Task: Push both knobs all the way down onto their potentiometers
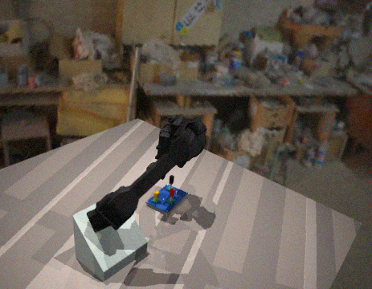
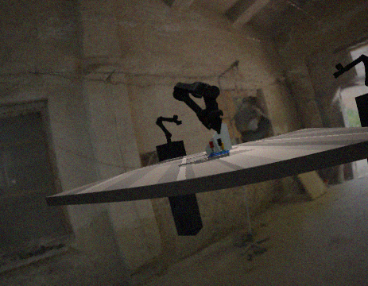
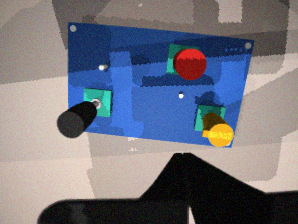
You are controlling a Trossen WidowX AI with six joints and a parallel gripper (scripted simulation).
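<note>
The black knob is 70 mm ahead of my gripper tip, 10 mm to the left of it and 40 mm below it. Also, from my gripper tip: yellow knob (30 mm behind, 10 mm to the right, 60 mm below).
</note>
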